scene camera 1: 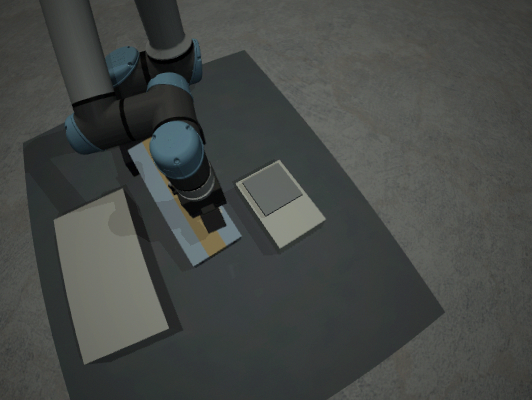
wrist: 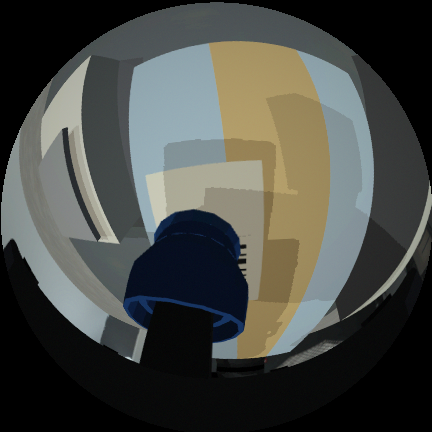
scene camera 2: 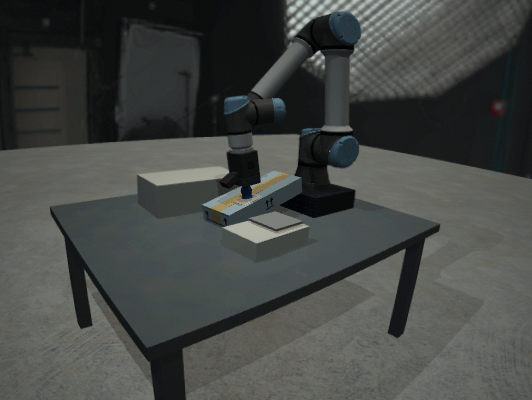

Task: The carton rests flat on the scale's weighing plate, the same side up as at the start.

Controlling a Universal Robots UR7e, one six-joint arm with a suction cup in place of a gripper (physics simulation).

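Pixels of known places: hand at its tool point: (wrist: 195, 251) (scene camera 2: 247, 197); arm's base at its link origin: (scene camera 2: 310, 185).
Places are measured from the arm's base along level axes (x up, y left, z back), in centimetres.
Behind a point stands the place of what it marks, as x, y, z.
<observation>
The light-blue carton (scene camera 1: 161, 187) @(3.0, 0.3, -27.7) (scene camera 2: 285, 195) @(0.6, 9.4, -20.3) (wrist: 175, 100) @(-0.6, 11.3, -42.1) has tan tape and a pale label on its upward face. It lies beside the scale (scene camera 1: 295, 225) @(-1.9, 27.7, -47.9) (scene camera 2: 250, 236) @(-1.9, 30.9, -48.3) (wrist: 65, 110), off the grey weighing plate (scene camera 1: 272, 189) @(-0.4, 26.2, -37.3) (scene camera 2: 276, 220) @(-0.4, 27.0, -37.1) (wrist: 57, 187) @(-0.4, 24.7, -37.9). In scene camera 2 it looks tilted, its end toward the robot base higher and its near end low by the table. What bears the higher end is hidden. My dark-blue suction cup (scene camera 2: 246, 196) (wrist: 197, 222) is at the label, off-centre toward the low end, and is off. Whether it touches the carton is unclear.
A large cream box (scene camera 1: 105, 285) @(4.1, -18.0, -47.1) (scene camera 2: 175, 192) @(1.1, -7.2, -54.0) stands on the table (scene camera 1: 300, 310) @(-7.2, 20.9, -66.7) (scene camera 2: 200, 285) @(-7.2, 39.7, -66.7), on the carton's other side from the scale. The black robot base (scene camera 2: 325, 202) @(-2.2, 14.8, -5.9) is close to the carton's higher end. The arm covers part of the carton in scene camera 1.
</observation>
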